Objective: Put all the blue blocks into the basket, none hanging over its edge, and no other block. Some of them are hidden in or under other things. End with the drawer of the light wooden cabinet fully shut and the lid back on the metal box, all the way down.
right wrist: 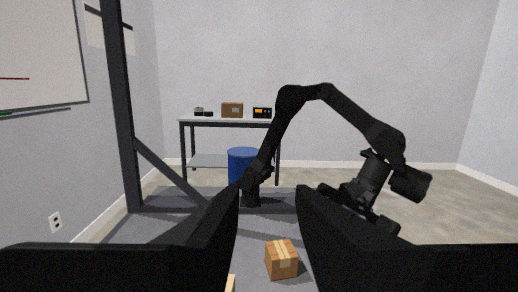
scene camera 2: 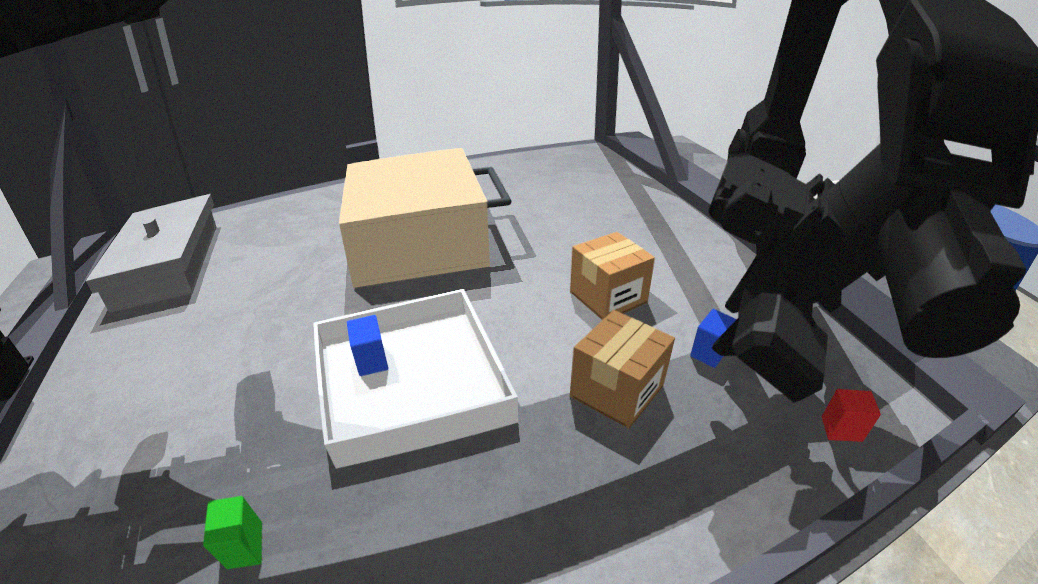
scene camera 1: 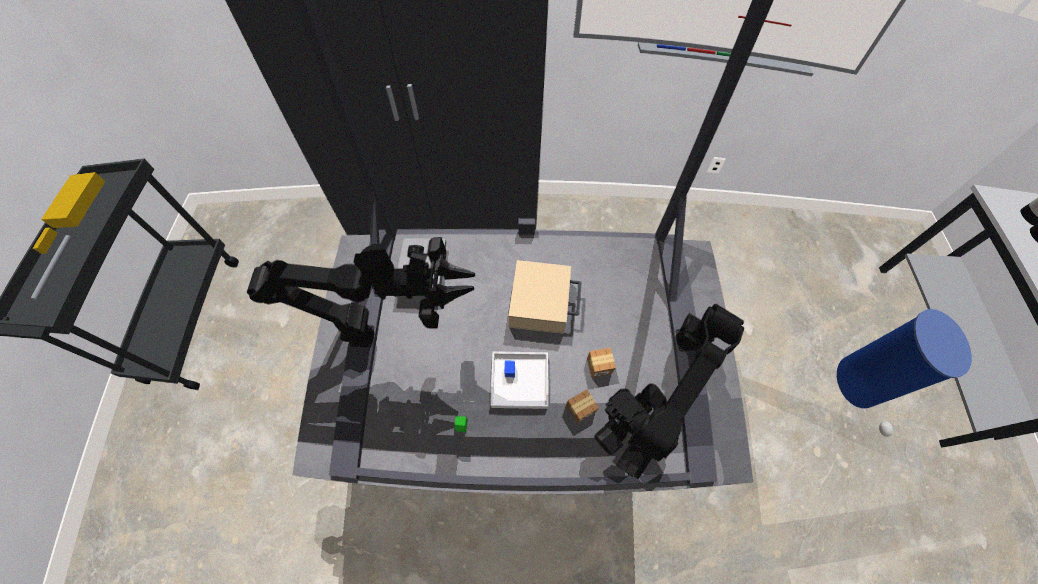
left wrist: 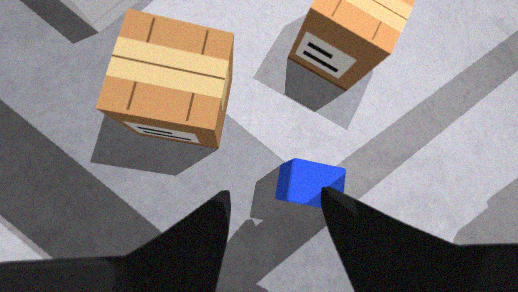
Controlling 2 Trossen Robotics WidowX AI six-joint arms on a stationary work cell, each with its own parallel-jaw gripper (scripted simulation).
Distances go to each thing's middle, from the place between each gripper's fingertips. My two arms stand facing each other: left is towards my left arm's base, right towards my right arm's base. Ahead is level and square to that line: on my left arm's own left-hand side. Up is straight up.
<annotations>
The white basket [scene camera 2: 440,359] lies 11 cm behind my left hand, 25 cm to the right of it and 7 cm below it. From my left hand the other things lie so: light wooden cabinet [scene camera 2: 411,216] 33 cm behind, 19 cm to the right, 4 cm below.
I see my right gripper [scene camera 1: 474,281] 110 mm short of the white basket, 130 mm to the right of it and 330 mm above it. From my right hand the other things lie so: light wooden cabinet 120 mm behind, 190 mm to the left, 300 mm below.
</annotations>
